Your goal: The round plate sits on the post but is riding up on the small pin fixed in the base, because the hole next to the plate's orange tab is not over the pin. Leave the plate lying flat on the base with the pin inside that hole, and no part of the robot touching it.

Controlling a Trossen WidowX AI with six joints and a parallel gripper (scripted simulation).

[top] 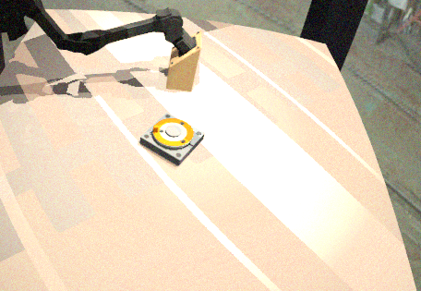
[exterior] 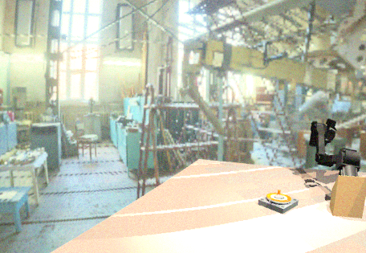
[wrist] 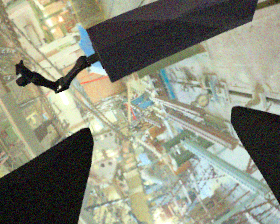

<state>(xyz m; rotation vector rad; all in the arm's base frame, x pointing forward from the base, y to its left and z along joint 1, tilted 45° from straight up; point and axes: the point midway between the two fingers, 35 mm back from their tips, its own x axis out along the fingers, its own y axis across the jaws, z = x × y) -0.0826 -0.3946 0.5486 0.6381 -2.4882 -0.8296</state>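
The round plate is 630 mm to the left of my gripper tip, 390 mm ahead of it and 180 mm below it. From my gripper tip the other things lie so: base (650 mm to the left, 390 mm ahead, 200 mm below).
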